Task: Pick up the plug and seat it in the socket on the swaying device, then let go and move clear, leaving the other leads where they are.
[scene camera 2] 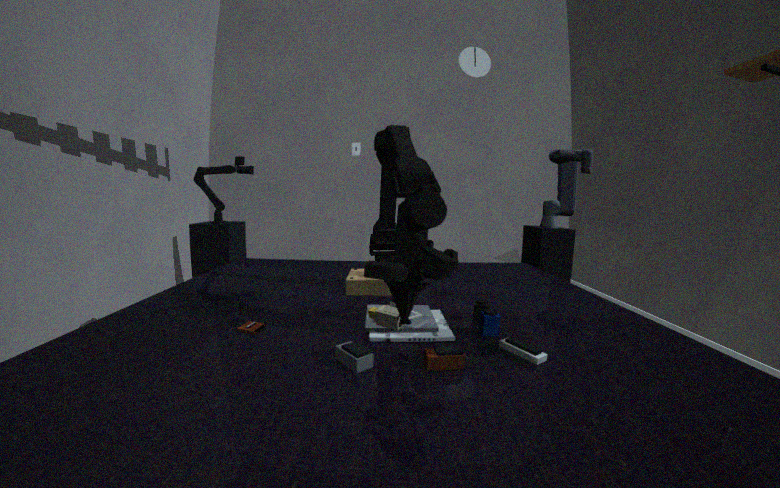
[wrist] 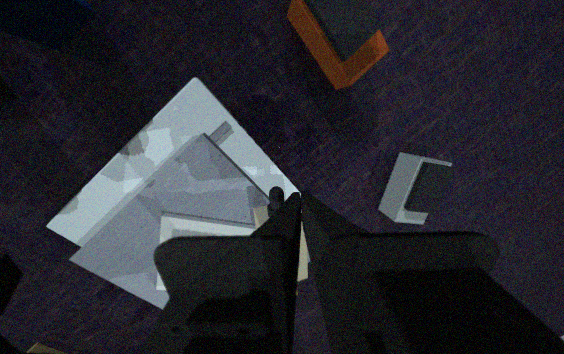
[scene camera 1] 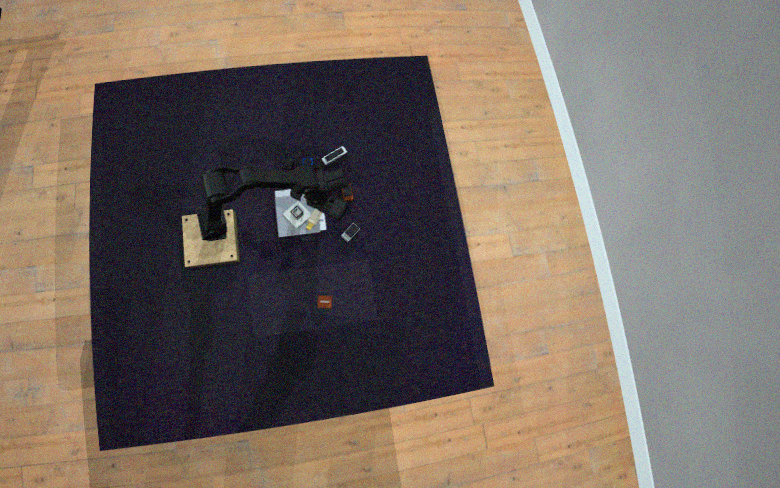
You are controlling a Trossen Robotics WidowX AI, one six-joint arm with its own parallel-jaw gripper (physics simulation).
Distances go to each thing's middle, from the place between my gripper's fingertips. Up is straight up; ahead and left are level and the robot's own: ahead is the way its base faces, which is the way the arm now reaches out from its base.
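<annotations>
Hand 10 mm above grey device (scene camera 1: 292, 215), 90 mm past it. Brown block (scene camera 2: 442, 357): 30 mm below my hand, 90 mm ahead, 60 mm to the left.
</annotations>
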